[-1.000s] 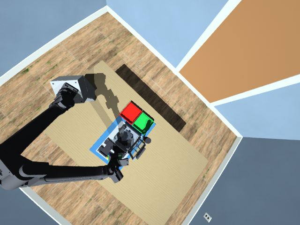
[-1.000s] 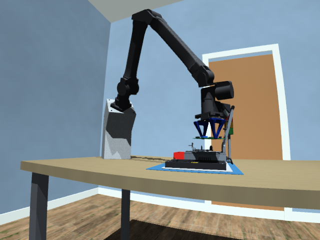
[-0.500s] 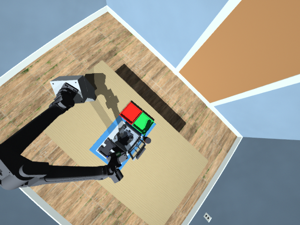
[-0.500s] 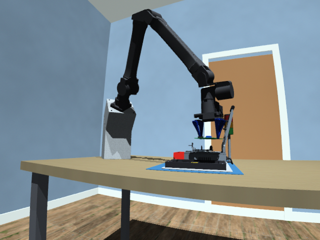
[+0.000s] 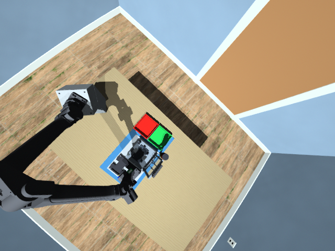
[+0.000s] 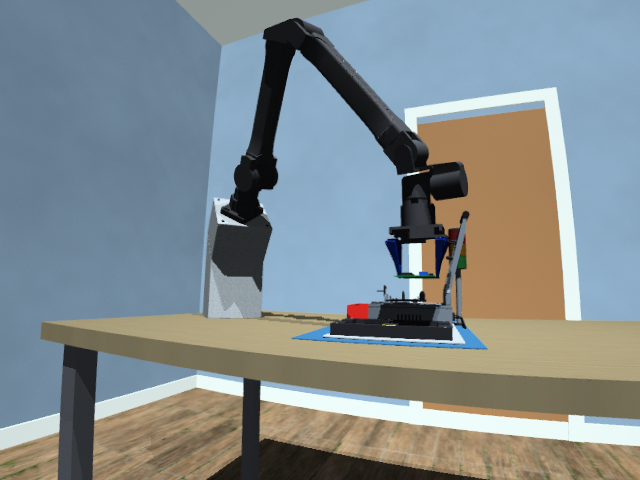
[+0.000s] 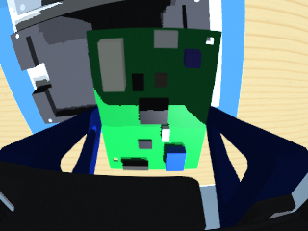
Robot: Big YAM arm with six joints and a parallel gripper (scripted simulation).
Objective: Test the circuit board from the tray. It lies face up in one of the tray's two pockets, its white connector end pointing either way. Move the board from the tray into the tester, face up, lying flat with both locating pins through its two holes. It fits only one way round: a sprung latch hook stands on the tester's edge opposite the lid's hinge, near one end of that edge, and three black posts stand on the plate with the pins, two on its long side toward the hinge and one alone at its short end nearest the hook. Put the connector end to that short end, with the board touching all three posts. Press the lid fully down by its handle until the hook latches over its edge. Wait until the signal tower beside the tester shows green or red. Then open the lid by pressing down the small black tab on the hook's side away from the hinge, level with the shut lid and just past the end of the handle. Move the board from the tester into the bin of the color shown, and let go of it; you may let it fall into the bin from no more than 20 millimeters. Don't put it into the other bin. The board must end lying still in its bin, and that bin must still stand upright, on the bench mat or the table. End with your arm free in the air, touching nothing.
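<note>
Right now my hand is right at the green circuit board. Also, from my hand: black latch hook (6 cm behind, 25 cm to the left, 3 cm below); tester plate (18 cm to the left, 5 cm below); tester lid (11 cm ahead, 15 cm to the left, 6 cm above).
</note>
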